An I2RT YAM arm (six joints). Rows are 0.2 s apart.
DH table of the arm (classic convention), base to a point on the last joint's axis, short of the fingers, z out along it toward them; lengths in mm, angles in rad. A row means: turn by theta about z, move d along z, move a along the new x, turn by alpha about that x. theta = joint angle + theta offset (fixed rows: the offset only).
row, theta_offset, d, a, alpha
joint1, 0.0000, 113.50, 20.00, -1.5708
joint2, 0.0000, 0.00, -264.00, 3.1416
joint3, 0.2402, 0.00, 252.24, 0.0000
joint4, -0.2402, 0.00, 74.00, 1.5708
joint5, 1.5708, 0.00, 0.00, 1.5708
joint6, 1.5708, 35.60, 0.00, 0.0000
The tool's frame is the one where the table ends.
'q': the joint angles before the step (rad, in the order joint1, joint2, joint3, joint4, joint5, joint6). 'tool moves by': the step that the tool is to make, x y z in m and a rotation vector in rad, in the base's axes. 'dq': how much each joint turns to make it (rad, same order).
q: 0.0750 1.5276 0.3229 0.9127 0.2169 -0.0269
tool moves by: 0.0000 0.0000 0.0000 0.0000 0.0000 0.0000
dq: 0.0000 0.0000 0.0000 0.0000 0.0000 0.0000
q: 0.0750 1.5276 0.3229 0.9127 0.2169 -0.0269
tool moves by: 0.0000 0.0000 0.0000 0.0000 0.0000 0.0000
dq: 0.0000 0.0000 0.0000 0.0000 0.0000 0.0000
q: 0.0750 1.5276 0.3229 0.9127 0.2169 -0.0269
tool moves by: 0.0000 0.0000 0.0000 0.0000 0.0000 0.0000
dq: 0.0000 0.0000 0.0000 0.0000 0.0000 0.0000
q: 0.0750 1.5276 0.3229 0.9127 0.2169 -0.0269
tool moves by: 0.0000 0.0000 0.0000 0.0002 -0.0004 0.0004
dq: -0.0001 0.0002 -0.0001 0.0007 -0.0005 0.0000
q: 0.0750 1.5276 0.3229 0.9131 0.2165 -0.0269
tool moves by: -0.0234 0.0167 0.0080 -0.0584 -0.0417 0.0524
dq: 0.0856 -0.1202 -0.0783 0.0054 0.0487 -0.0534
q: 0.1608 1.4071 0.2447 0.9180 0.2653 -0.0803
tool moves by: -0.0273 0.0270 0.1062 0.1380 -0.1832 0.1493
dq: 0.1424 -0.4843 0.1782 -0.4759 -0.0213 0.0927
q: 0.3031 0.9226 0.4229 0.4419 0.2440 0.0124
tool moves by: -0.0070 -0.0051 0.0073 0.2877 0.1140 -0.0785
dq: -0.0075 -0.0602 0.0573 -0.2268 0.0363 0.3257
